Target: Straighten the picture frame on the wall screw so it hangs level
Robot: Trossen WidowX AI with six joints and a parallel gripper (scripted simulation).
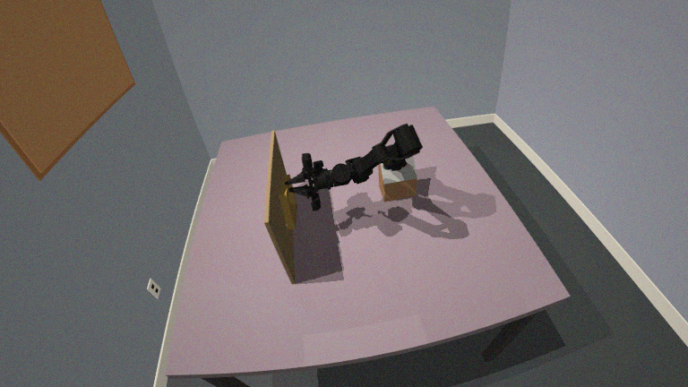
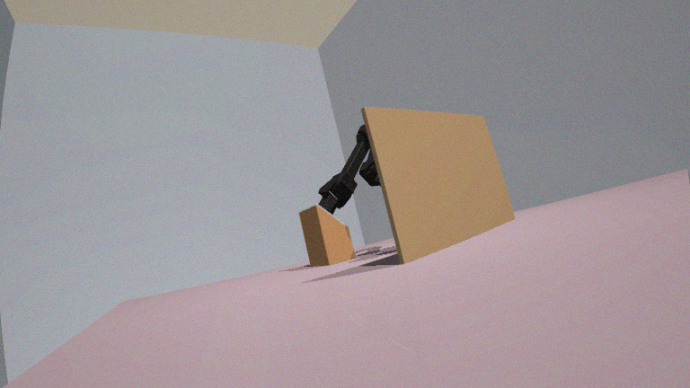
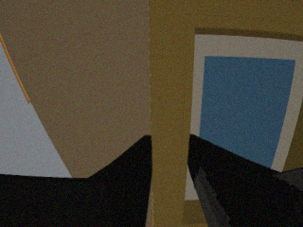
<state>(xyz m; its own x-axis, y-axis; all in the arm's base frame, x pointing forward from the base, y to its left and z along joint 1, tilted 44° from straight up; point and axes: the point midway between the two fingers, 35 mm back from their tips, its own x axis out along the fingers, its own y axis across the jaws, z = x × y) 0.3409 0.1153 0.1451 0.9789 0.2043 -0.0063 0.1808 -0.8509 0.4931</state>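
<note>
My gripper tip is now 5 cm above the picture frame, 2 cm to the right of it and 1 cm short of it. The rest, counted from my gripper tip: brown wall panel 7 cm below, 2 cm ahead, 1 cm to the left.
</note>
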